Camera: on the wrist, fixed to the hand. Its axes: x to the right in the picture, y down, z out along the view.
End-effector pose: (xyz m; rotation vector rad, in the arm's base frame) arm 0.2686 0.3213 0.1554 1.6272 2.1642 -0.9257
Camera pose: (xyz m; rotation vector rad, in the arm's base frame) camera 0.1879 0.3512 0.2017 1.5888 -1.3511 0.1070
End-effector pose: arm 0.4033 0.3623 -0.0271 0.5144 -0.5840 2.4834
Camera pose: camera 0.4246 0.4577 -0.0261 0.0412 0.5875 -0.4397
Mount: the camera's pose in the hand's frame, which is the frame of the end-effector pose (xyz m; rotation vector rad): 0.0226 -0.0854 -0.0418 -0.1414 -0.6843 3.0476
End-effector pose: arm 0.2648 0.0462 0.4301 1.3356 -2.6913 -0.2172
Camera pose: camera 0.3253 -0.0259 0.4564 2.6074 1.3232 0.2203
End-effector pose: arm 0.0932 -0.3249 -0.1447 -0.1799 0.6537 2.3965
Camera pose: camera 0.1267 -0.2759 -0.2223 -0.9042 0.0903 -0.7301
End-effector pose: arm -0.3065 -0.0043 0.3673 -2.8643 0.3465 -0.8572
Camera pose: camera -0.2959 0.0698 0.4301 0.1076 2.5055 0.7452
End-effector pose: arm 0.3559 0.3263 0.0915 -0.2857 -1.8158 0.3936
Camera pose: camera 0.3906 0.2622 0.1566 1.9575 0.0598 -1.4802
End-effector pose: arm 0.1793 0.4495 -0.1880 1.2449 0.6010 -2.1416
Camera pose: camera 0.1382 0.5324 -0.2196 0.0719 -1.0114 0.3922
